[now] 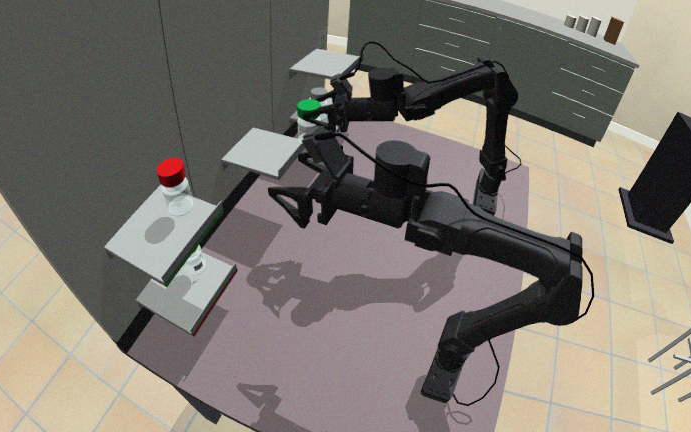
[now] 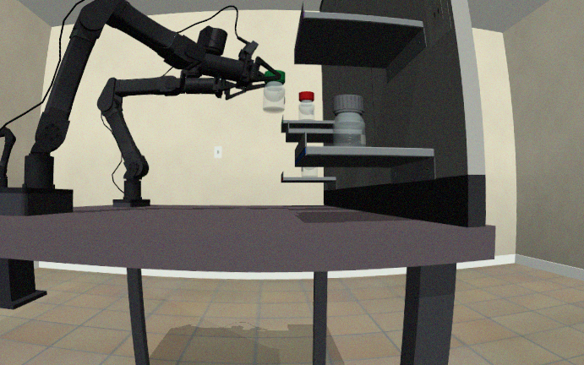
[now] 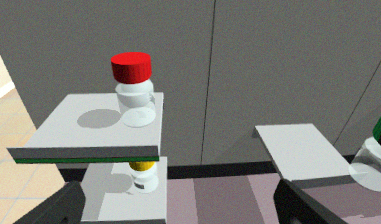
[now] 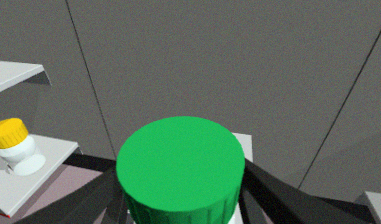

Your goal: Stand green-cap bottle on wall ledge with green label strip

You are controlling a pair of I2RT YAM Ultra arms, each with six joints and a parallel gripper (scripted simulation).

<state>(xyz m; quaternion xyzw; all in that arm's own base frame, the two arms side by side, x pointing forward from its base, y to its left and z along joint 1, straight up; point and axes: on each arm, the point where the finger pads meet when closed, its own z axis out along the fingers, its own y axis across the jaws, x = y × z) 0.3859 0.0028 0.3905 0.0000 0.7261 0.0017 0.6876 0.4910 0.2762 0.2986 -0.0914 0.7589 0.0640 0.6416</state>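
My left gripper is now 290 mm to the left of the green-capped bottle, 110 mm above it and 100 mm short of it. Also, from my left hand: grey-capped bottle 620 mm to the right, 260 mm below, 220 mm ahead; then red-capped bottle 220 mm ahead, 60 mm to the left, 60 mm below.
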